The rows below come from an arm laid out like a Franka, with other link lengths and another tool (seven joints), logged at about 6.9 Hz.
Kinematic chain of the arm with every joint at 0, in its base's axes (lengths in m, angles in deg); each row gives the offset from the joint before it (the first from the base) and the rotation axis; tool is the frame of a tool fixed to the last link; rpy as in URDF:
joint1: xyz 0 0 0.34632 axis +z
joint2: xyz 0 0 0 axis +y
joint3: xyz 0 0 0.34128 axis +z
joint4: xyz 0.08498 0 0 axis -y
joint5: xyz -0.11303 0 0.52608 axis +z
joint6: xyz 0 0 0 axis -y
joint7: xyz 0.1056 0 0 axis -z
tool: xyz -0.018 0.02 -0.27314 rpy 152.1 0 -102.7
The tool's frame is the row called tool.
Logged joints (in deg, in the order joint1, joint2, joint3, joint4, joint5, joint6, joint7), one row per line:
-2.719 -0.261 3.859 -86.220 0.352 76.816 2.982
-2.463 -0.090 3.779 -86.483 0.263 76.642 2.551
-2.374 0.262 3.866 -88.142 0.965 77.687 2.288
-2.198 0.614 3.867 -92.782 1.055 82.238 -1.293
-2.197 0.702 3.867 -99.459 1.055 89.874 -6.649
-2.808 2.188 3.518 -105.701 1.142 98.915 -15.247
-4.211 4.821 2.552 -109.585 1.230 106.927 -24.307
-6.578 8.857 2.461 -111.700 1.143 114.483 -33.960
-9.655 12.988 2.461 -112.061 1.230 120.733 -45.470
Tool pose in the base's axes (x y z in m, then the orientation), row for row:
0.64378 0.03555 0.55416 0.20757 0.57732 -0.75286 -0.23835
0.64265 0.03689 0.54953 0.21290 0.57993 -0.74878 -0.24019
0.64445 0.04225 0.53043 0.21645 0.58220 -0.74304 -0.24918
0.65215 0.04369 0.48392 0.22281 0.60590 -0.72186 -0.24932
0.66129 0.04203 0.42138 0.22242 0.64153 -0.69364 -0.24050
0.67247 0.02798 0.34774 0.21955 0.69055 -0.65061 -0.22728
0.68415 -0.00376 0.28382 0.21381 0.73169 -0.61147 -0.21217
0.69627 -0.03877 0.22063 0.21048 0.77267 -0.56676 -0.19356
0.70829 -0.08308 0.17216 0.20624 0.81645 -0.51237 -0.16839
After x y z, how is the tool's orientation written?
As a quaternion, w x y z.
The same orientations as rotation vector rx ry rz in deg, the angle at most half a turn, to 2 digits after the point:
92.09 -120.09 -38.02
92.24 -119.10 -38.20
92.43 -117.97 -39.56
95.87 -114.22 -39.45
101.53 -109.78 -38.06
109.45 -103.12 -36.02
116.33 -97.21 -33.73
123.06 -90.27 -30.83
130.33 -81.79 -26.88

